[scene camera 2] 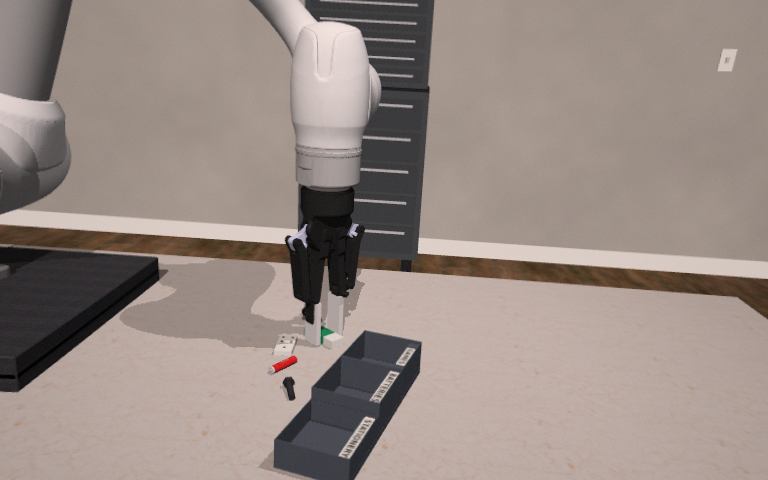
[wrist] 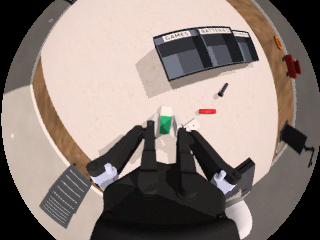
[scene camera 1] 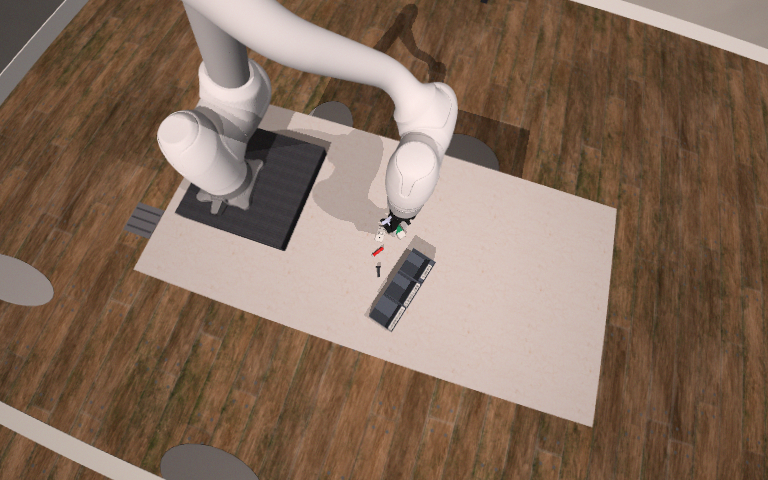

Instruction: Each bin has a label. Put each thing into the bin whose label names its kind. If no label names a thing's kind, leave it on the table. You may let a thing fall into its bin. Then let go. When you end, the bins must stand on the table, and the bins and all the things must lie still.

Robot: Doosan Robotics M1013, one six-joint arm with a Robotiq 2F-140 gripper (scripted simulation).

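My gripper point(scene camera 2: 323, 338), visible also in the wrist view point(wrist: 165, 119).
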